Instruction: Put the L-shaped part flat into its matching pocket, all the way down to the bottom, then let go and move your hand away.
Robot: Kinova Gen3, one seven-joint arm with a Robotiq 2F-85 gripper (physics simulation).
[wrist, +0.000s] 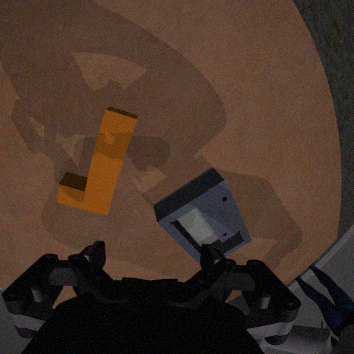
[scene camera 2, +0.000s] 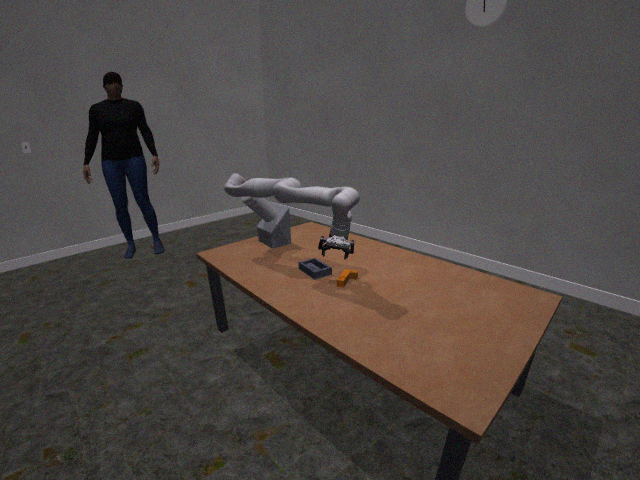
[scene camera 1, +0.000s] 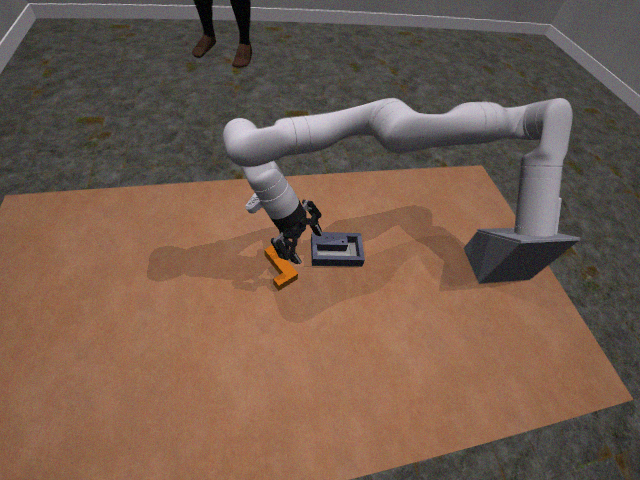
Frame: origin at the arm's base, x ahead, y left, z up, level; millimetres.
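Where they show: gripper, between the fingertips: [wrist: 152, 253] [scene camera 2: 334, 256] [scene camera 1: 308, 248]; arm's base, origin of its link: [scene camera 2: 271, 215] [scene camera 1: 533, 233].
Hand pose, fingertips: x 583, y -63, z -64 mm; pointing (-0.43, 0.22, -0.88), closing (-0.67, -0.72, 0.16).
Note:
Each offset is from my fingertips to the top centre of the thing. Level surfaces: height alone.
The orange L-shaped part {dx +81, dy -1, dz -61 mm} [scene camera 1: 282, 269] [scene camera 2: 346, 277] [wrist: 106, 165] lies flat on the table, beside the pocket block and apart from it. The dark blue-grey block {dx -92, dy -36, dz -54 mm} [scene camera 1: 338, 261] [scene camera 2: 315, 268] [wrist: 229, 210] has an L-shaped pocket with a pale floor; the pocket holds no part. My gripper [scene camera 1: 308, 248] [scene camera 2: 334, 255] [wrist: 152, 253] is open and empty, above the table near the part and the block. In the wrist view its right finger covers a corner of the block. In scene camera 1 its fingers overlap the far end of the part.
The wooden table {dz -91 mm} [scene camera 1: 206, 361] [scene camera 2: 454, 330] carries the part and the block. The arm's grey base [scene camera 1: 516, 258] [scene camera 2: 275, 230] stands on the table, on the block's side away from the part. A person [scene camera 2: 121, 134] stands on the floor beyond the table.

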